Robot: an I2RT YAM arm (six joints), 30 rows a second.
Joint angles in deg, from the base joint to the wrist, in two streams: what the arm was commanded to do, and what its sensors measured. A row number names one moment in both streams.
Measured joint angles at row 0: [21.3 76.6 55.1 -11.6 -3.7 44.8]
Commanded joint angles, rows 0 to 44: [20.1 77.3 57.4 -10.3 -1.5 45.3]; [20.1 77.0 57.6 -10.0 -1.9 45.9]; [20.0 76.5 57.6 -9.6 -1.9 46.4]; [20.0 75.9 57.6 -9.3 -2.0 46.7]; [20.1 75.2 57.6 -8.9 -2.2 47.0]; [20.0 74.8 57.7 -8.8 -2.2 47.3]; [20.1 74.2 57.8 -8.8 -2.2 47.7]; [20.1 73.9 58.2 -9.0 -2.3 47.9]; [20.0 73.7 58.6 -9.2 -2.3 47.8]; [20.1 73.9 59.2 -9.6 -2.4 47.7]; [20.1 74.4 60.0 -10.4 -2.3 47.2]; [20.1 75.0 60.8 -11.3 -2.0 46.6]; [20.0 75.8 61.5 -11.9 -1.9 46.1]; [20.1 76.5 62.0 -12.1 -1.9 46.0]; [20.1 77.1 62.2 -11.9 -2.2 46.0]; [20.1 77.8 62.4 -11.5 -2.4 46.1]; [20.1 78.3 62.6 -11.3 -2.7 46.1]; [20.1 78.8 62.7 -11.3 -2.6 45.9]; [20.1 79.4 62.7 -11.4 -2.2 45.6]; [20.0 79.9 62.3 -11.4 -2.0 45.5]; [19.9 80.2 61.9 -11.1 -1.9 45.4]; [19.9 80.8 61.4 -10.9 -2.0 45.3]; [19.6 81.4 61.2 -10.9 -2.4 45.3]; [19.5 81.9 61.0 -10.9 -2.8 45.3]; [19.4 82.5 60.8 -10.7 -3.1 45.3]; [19.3 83.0 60.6 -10.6 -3.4 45.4]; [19.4 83.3 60.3 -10.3 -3.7 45.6]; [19.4 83.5 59.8 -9.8 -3.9 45.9]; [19.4 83.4 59.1 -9.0 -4.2 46.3]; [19.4 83.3 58.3 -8.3 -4.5 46.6]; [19.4 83.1 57.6 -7.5 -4.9 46.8]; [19.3 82.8 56.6 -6.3 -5.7 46.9]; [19.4 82.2 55.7 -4.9 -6.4 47.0]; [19.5 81.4 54.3 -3.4 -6.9 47.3]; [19.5 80.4 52.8 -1.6 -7.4 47.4]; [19.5 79.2 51.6 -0.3 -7.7 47.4]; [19.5 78.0 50.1 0.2 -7.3 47.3]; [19.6 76.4 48.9 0.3 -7.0 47.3]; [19.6 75.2 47.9 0.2 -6.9 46.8]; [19.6 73.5 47.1 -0.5 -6.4 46.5]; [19.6 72.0 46.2 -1.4 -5.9 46.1]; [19.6 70.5 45.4 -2.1 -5.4 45.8]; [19.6 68.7 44.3 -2.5 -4.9 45.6]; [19.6 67.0 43.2 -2.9 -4.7 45.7]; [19.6 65.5 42.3 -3.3 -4.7 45.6]
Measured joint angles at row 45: [20.2 69.1 44.2 -4.5 -7.4 46.5]
